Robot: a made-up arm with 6 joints.
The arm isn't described. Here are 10 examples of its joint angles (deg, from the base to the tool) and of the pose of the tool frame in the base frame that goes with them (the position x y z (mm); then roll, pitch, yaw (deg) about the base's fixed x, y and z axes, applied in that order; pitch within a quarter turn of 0, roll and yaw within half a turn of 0).
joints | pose
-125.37 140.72 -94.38 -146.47 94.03 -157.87 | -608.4 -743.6 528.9 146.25 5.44 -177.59
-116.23 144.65 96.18 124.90 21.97 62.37 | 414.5 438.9 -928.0 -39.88 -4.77 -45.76
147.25 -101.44 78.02 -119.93 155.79 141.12 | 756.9 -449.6 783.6 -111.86 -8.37 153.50
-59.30 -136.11 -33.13 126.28 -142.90 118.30 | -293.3 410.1 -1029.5 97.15 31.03 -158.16
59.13 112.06 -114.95 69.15 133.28 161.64 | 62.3 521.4 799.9 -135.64 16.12 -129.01
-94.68 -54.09 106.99 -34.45 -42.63 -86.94 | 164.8 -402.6 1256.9 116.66 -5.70 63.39
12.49 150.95 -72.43 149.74 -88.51 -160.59 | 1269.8 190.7 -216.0 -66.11 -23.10 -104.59
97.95 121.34 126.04 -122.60 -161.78 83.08 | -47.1 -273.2 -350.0 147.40 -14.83 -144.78
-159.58 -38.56 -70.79 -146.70 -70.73 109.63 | 1354.6 359.4 417.3 136.97 21.45 49.44
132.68 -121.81 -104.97 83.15 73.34 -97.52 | -393.1 22.8 -797.4 -19.27 32.07 114.34
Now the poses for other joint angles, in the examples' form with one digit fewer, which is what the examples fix.
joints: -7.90 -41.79 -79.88 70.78 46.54 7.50
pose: -1225 405 53 -161.2 -60.7 -158.4
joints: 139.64 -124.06 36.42 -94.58 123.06 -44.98
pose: 1092 -778 -106 -7.3 45.3 -12.6
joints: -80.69 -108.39 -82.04 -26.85 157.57 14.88
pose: 15 427 -768 119.8 -12.3 -131.3
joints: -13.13 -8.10 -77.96 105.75 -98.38 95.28
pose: -1001 108 796 14.9 -1.1 176.3
